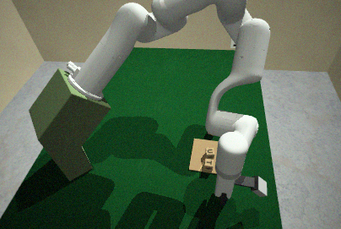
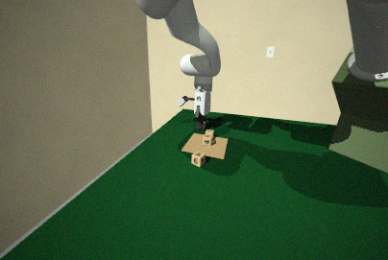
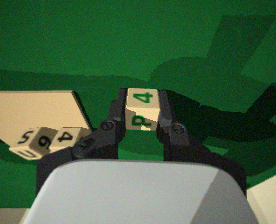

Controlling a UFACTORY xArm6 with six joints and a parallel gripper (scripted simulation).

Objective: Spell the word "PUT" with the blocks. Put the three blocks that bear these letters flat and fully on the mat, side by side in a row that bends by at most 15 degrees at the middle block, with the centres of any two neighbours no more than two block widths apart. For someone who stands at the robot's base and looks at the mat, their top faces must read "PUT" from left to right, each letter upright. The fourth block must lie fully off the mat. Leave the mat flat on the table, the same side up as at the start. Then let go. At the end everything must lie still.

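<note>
Right now my hand is 10 mm above the P block. The rest, counted from my hand: mat 120 mm to the left, 90 mm behind, 20 mm below.
</note>
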